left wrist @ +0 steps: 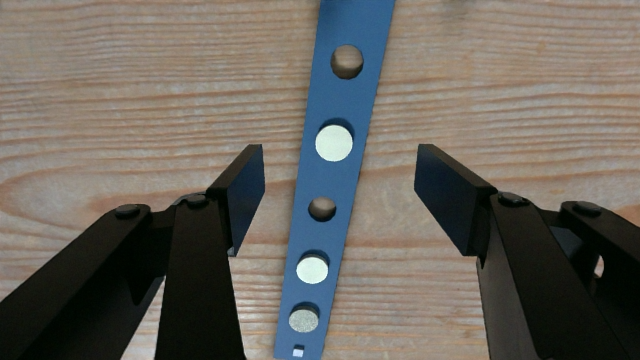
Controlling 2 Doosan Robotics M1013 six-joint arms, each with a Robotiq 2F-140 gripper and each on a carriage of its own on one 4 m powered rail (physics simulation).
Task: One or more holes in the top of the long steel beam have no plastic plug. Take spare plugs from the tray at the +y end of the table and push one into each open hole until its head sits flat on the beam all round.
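Note:
The long beam (330,175) is blue and runs from the top of the left wrist view to its lower edge, leaning slightly. An open hole (347,62) shows near the top and a second open hole (322,209) lies near the middle. Between them is a pale round plug head (334,143). Below the second hole are another pale plug head (312,269) and a greyer plug head (303,320). My left gripper (339,167) is open and empty, its fingers either side of the beam and apart from it. The right gripper and the spare plug tray do not show.
The wooden table top (150,100) lies under the beam on both sides. A small white square (298,352) marks the beam near its lower end. A dark, blurred patch shows at the top edge, right of the beam.

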